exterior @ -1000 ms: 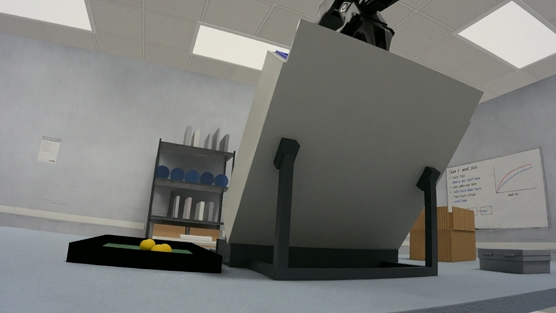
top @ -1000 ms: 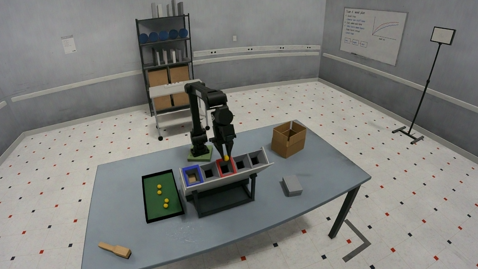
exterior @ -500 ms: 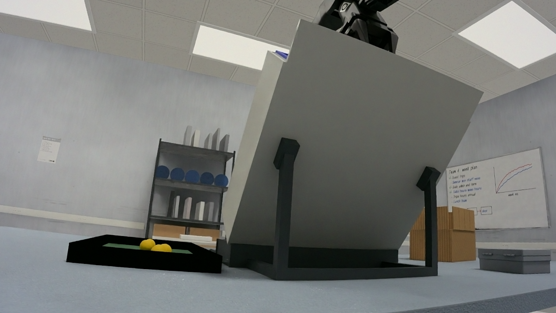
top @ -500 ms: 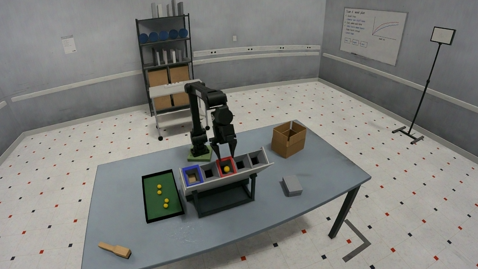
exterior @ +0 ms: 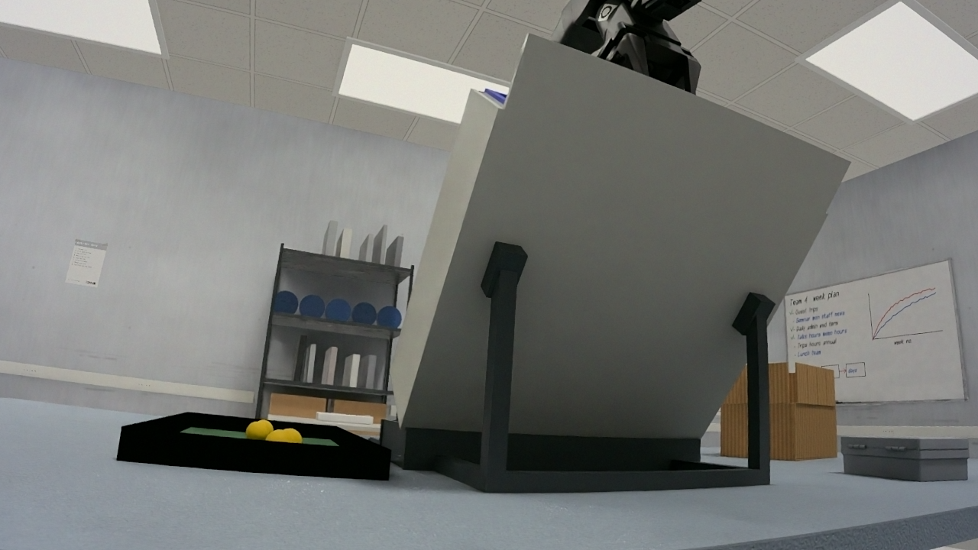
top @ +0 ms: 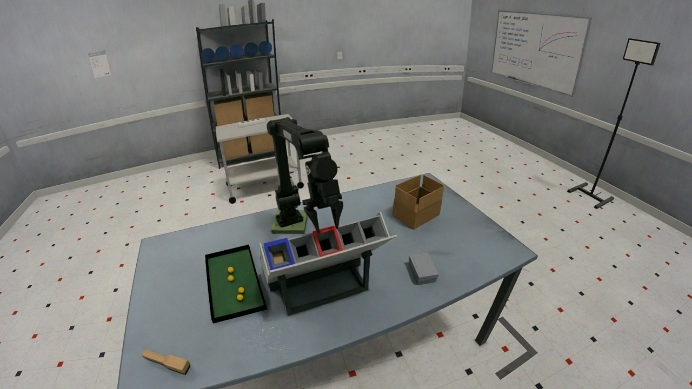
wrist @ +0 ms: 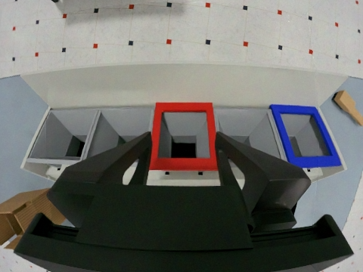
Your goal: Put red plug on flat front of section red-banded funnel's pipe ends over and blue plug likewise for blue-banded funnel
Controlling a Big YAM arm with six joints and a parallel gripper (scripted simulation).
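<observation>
My hand is 50 mm above the red band. Round my hand: grey case (400 mm to the left, 350 mm below, 10 mm ahead); then blue band (150 mm to the right, 50 mm below, 10 mm behind); then cover (160 mm below, 150 mm behind, 10 mm to the left).
</observation>
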